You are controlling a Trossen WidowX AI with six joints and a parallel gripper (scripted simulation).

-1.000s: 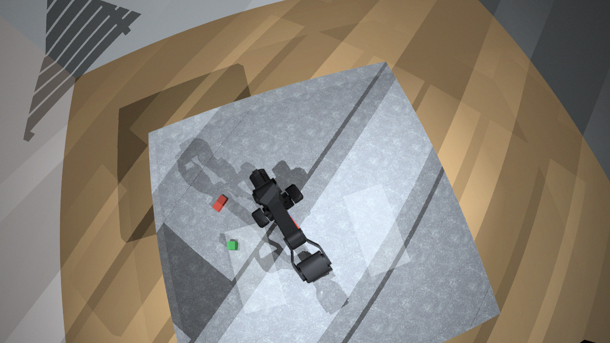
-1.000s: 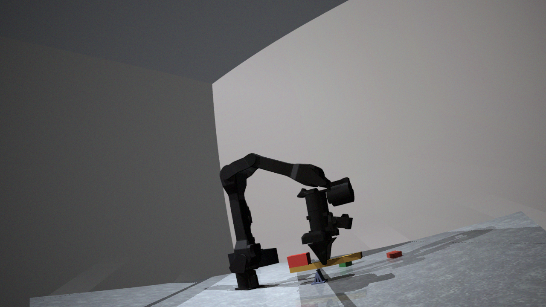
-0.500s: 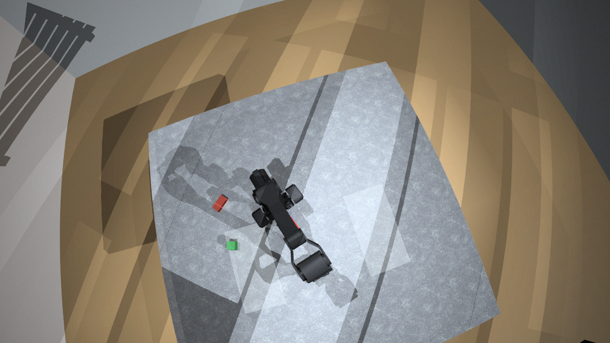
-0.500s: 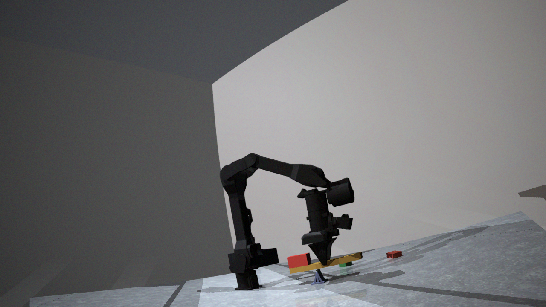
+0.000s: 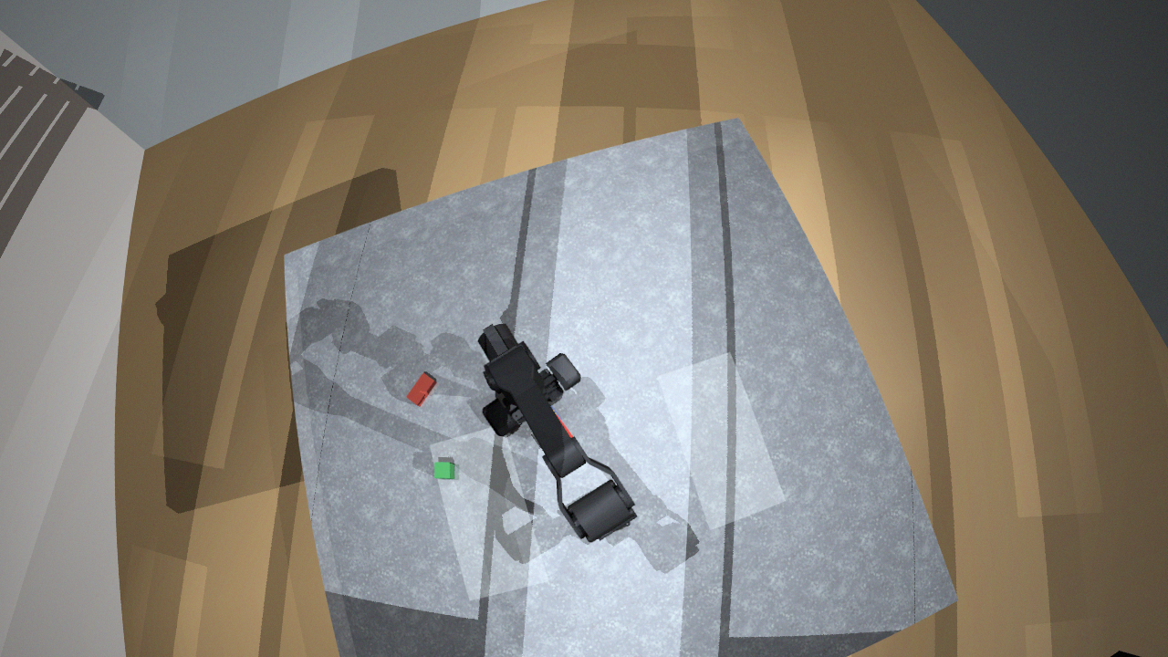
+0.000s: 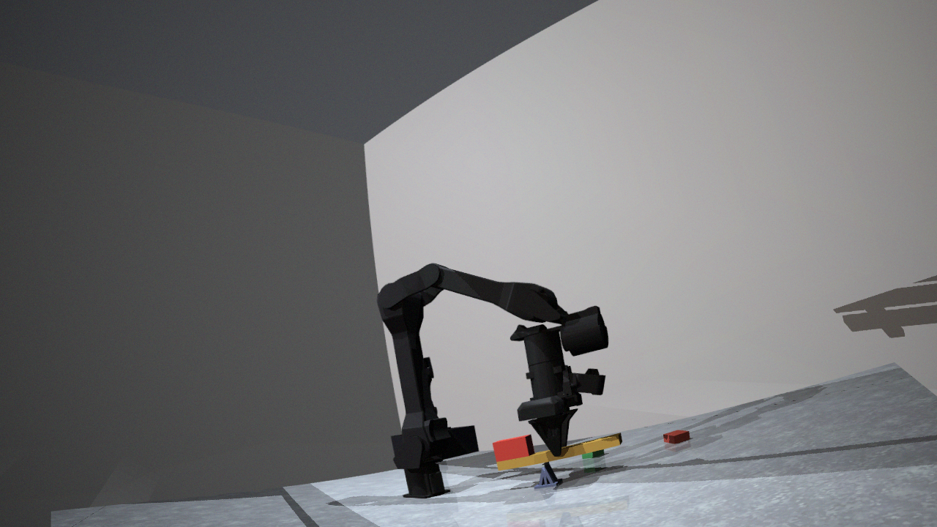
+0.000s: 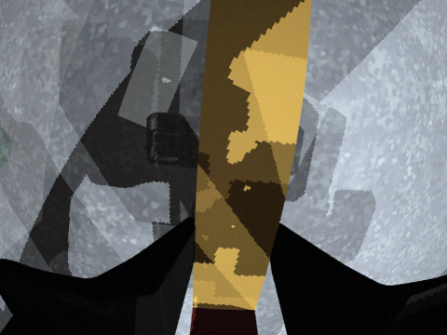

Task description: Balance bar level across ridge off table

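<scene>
My gripper tip is now 30 mm past the dark blue ridge, 30 mm above it and 10 mm to the left of it. Round my gripper tip: red block (250 mm to the left, 110 mm ahead, 40 mm below); then green cube (230 mm to the left, 70 mm behind, 40 mm below).
</scene>
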